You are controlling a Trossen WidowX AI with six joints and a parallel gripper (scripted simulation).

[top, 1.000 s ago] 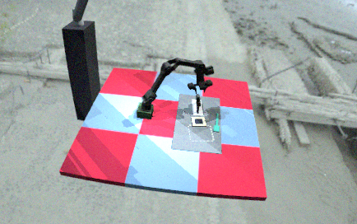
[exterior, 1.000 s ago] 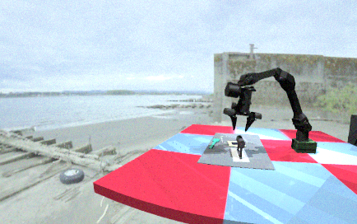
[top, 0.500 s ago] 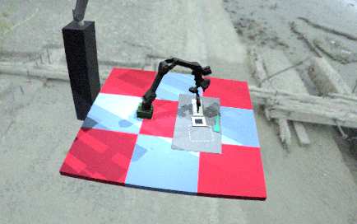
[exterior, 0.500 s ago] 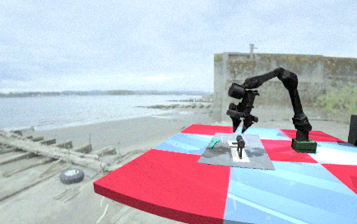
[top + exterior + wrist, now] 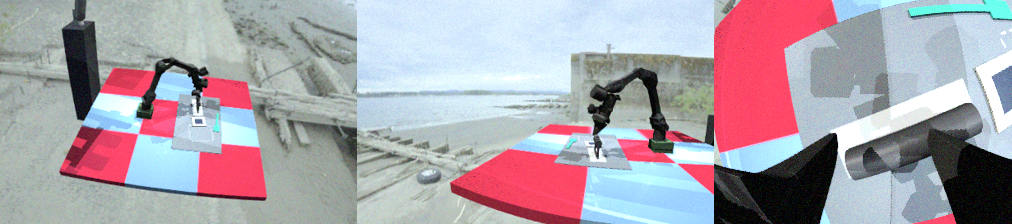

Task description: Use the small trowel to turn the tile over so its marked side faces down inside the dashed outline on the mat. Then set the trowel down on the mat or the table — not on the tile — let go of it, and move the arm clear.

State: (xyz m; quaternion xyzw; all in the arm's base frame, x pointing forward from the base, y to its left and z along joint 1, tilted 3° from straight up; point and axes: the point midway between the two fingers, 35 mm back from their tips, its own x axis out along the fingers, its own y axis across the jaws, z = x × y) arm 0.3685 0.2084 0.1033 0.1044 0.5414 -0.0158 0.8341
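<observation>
My gripper tip is now 20 cm to the left of the white tile, 10 cm above it and 2 cm short of it. The rest, counted from my gripper tip: grey mat (18 cm to the right, 13 cm below, 1 cm ahead); then small teal trowel (19 cm to the right, 15 cm ahead, 10 cm below).
</observation>
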